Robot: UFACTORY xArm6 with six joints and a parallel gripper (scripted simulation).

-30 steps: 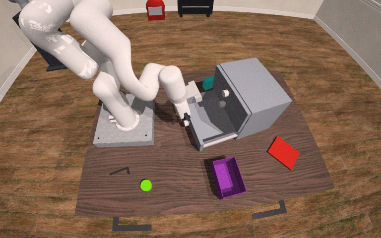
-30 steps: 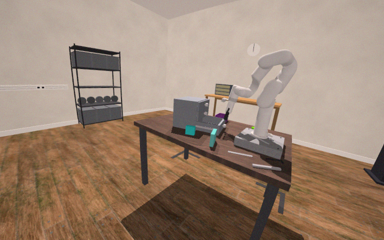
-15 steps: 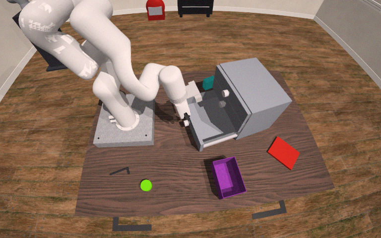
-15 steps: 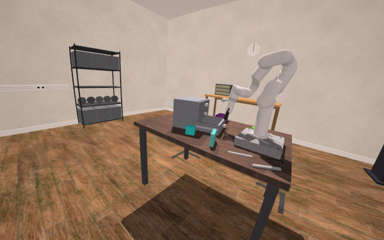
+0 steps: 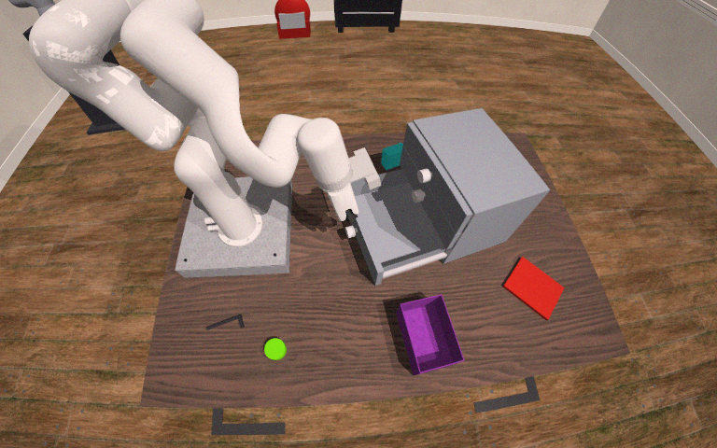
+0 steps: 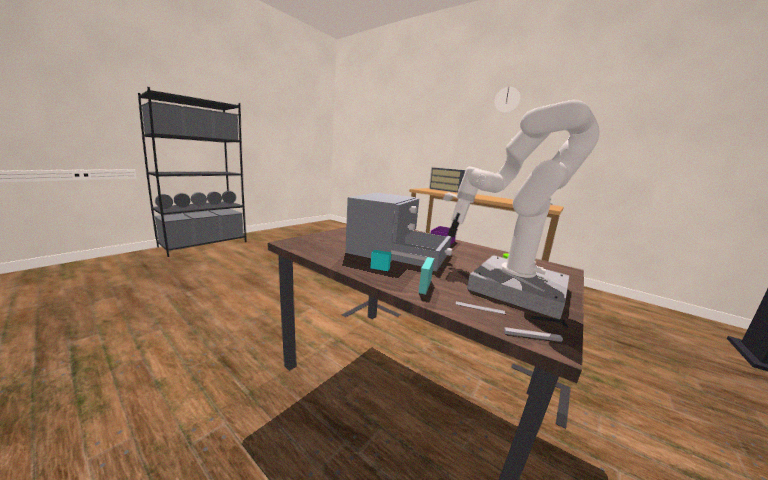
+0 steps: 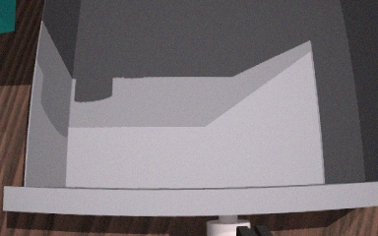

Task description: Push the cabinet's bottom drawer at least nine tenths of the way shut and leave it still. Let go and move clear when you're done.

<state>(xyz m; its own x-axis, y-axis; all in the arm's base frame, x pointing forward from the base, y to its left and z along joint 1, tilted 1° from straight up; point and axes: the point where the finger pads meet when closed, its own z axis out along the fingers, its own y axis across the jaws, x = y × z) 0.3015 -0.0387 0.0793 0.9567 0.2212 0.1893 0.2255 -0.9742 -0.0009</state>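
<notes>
My gripper is now 13 cm short of the bottom drawer, 11 cm above it and 3 cm to the right of it. Round my hand: purple bin (29 cm to the right, 16 cm ahead, 12 cm below); teal cube (29 cm to the left, 17 cm ahead, 11 cm below); red flat block (50 cm ahead, 20 cm to the right, 14 cm below).
</notes>
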